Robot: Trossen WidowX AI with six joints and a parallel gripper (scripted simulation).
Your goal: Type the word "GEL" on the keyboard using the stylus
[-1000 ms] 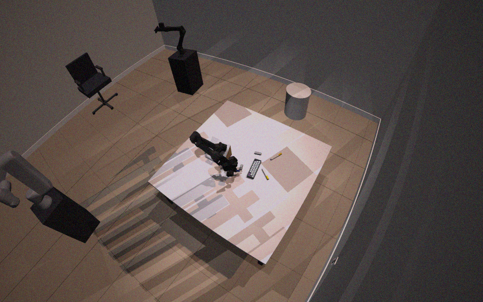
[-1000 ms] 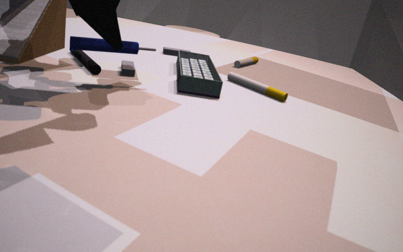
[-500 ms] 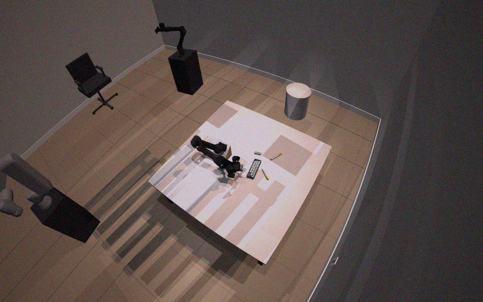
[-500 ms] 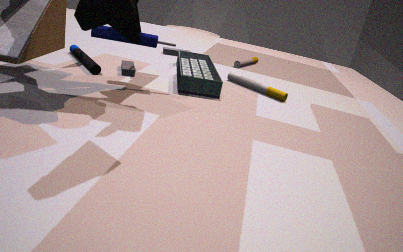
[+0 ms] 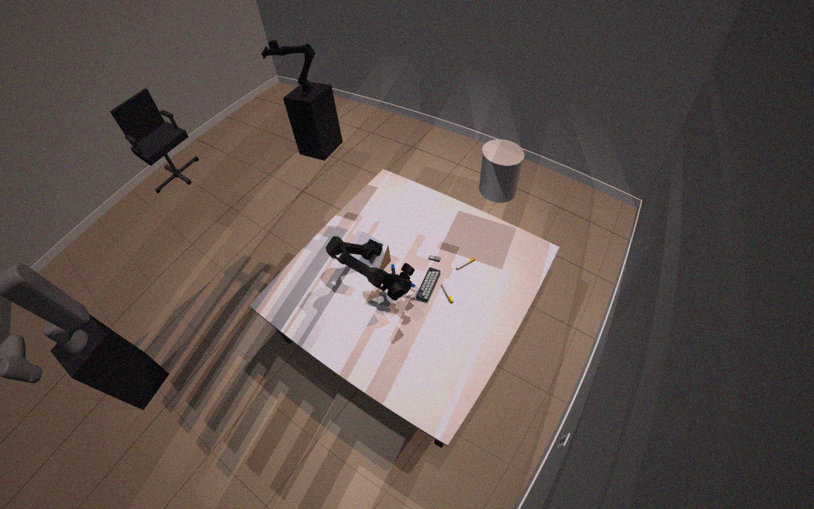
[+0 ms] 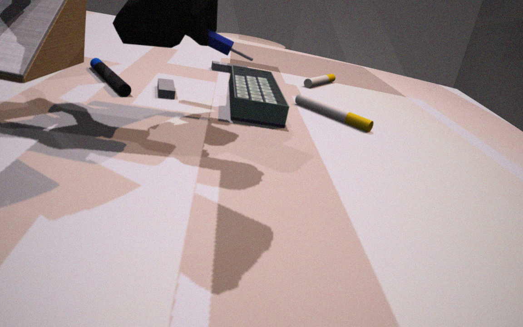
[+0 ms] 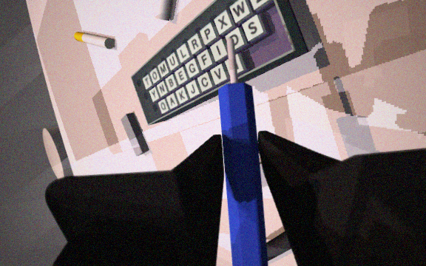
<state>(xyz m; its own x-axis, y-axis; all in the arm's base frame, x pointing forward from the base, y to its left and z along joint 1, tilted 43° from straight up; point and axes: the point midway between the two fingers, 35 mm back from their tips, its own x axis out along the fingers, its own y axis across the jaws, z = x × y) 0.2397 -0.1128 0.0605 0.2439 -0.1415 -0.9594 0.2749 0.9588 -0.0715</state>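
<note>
Right now my gripper tip is 1 cm short of the blue stylus. From my gripper tip the other things lie so: L key: 8 cm ahead, 9 cm to the left, 7 cm below; G key: 7 cm ahead, 8 cm to the left, 7 cm below; stylus tip: 5 cm ahead, 1 cm below.
</note>
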